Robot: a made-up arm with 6 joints.
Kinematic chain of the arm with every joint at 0, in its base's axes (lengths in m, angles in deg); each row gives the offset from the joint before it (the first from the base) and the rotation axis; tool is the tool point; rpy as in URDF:
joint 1: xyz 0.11 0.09 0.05 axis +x
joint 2: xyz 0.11 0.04 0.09 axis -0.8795 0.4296 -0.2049
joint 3: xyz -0.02 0 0.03 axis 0.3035 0.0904 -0.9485
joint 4: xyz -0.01 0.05 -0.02 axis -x
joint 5: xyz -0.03 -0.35 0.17 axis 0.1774 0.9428 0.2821
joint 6: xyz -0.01 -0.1 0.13 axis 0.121 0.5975 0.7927
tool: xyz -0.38 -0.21 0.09 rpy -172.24 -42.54 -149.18
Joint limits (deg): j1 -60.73..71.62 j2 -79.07..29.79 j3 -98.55..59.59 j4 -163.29..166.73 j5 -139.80..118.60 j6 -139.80..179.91
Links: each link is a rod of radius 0.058 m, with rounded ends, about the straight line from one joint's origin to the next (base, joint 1, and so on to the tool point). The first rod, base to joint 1, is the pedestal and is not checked.
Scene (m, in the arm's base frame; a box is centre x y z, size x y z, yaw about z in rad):
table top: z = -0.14
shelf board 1: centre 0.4 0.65 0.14 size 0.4 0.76 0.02 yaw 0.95
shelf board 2: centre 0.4 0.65 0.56 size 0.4 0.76 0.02 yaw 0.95
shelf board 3: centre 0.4 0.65 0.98 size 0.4 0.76 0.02 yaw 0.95
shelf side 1: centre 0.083 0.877 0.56 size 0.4 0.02 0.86 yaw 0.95
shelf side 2: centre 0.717 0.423 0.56 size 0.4 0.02 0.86 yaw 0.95
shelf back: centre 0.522 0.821 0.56 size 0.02 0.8 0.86 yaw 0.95
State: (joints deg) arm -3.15 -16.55 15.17 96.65 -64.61 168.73
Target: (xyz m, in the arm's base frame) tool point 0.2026 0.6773 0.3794
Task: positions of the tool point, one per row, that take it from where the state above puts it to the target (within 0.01 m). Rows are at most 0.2 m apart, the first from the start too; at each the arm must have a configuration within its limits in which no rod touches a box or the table.
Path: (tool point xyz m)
1: 0.3249 0.4019 0.7679
2: 0.2466 0.2818 0.7464
3: 0.2134 0.3765 0.6772
4: 0.1718 0.4370 0.5974
5: 0.1247 0.4636 0.5170
6: 0.0746 0.4594 0.4431
7: 0.0243 0.4279 0.3794
8: 0.0653 0.5040 0.3844
9: 0.1097 0.5712 0.3845
10: 0.1559 0.6289 0.3822
11: 0.2026 0.6773 0.3794

